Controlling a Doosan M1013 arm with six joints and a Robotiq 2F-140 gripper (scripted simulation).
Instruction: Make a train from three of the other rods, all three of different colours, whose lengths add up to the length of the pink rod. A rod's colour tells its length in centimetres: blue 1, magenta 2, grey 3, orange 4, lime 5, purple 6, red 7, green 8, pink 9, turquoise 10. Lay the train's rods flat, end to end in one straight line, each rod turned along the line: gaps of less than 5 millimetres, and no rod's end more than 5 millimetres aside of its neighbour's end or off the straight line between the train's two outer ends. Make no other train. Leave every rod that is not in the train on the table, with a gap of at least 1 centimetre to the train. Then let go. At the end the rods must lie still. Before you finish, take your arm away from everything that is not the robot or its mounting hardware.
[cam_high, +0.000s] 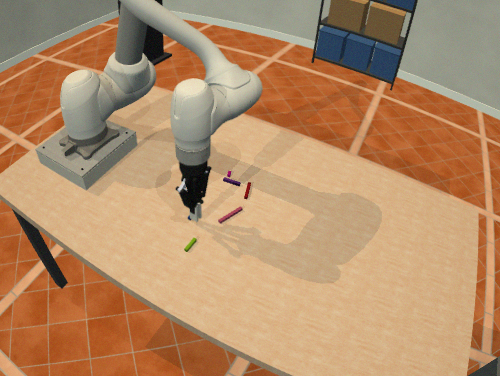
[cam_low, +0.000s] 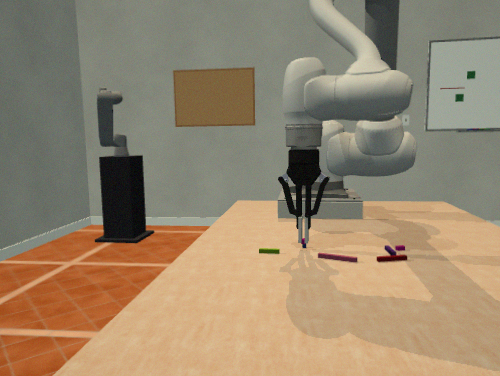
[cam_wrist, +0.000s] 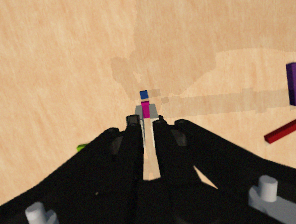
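Now: the blue rod 50 mm below my hand and 20 mm behind it. The rest, counted from my hand: pink rod 80 mm to the left, 70 mm ahead, 50 mm below; then lime rod 80 mm to the right, 50 mm below, 40 mm ahead; then purple rod 210 mm to the left, 50 mm below.
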